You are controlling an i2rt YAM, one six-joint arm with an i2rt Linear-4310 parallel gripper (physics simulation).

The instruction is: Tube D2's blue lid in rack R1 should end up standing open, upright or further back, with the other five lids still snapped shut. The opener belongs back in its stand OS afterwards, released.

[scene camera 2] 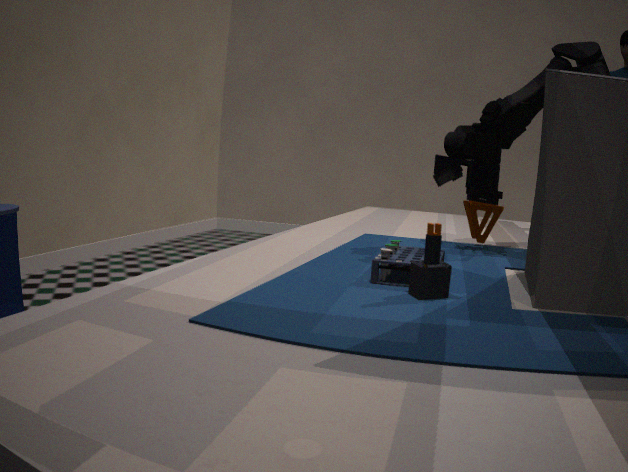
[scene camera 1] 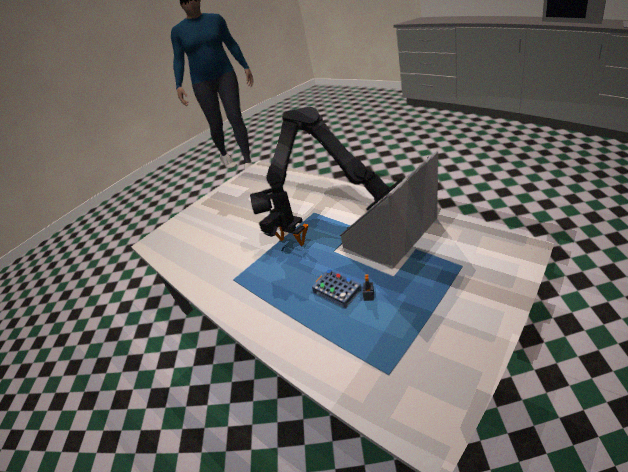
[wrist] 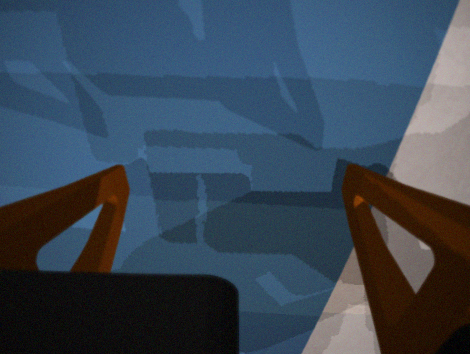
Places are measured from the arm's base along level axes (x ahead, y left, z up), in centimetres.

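Pixels of known places: gripper, fingertip midpoint: (scene camera 2: pixel 477 240) (scene camera 1: pixel 292 242) (wrist: pixel 235 176); arm's base, origin of the base link: (scene camera 1: pixel 384 196).
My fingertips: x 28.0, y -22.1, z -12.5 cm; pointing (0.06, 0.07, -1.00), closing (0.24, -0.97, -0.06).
Note:
For each thing: its top centre in the pictures, then the offset to it from my fingertips. Level surfaces: height alone.
- tube rack R1, middle of its top: (scene camera 2: pixel 413 245) (scene camera 1: pixel 334 282) dy +28.7, dx +5.9, dz +2.4 cm
- opener, middle of its top: (scene camera 2: pixel 434 223) (scene camera 1: pixel 366 276) dy +38.1, dx +1.0, dz +6.7 cm
- blue mat, its level: dz -1.8 cm
- pale table, its level: dz -2.1 cm
The tube rack R1 (scene camera 1: pixel 336 287) (scene camera 2: pixel 398 261) stands on the blue mat, with small red, green, white and blue lids on top. Two blue spots (scene camera 1: pixel 329 272) (scene camera 1: pixel 348 280) show in scene camera 1; which is D2's lid, and whether each lid is snapped shut, is too small to tell. The opener (scene camera 1: pixel 367 282) (scene camera 2: pixel 433 247) stands upright, orange end up, in its dark stand OS (scene camera 1: pixel 368 294) (scene camera 2: pixel 430 281) beside the rack. My gripper (scene camera 1: pixel 292 243) (scene camera 2: pixel 479 240) (wrist: pixel 235 176) is open and empty, pointing down above the mat, apart from rack and opener.
A tall grey panel (scene camera 1: pixel 401 225) (scene camera 2: pixel 583 192) stands on the table near the arm's base, close to the rack and stand. The blue mat (scene camera 1: pixel 365 340) (scene camera 2: pixel 304 324) lies on the pale table (scene camera 1: pixel 192 253) (scene camera 2: pixel 228 385). A person (scene camera 1: pixel 197 50) stands beyond the table.

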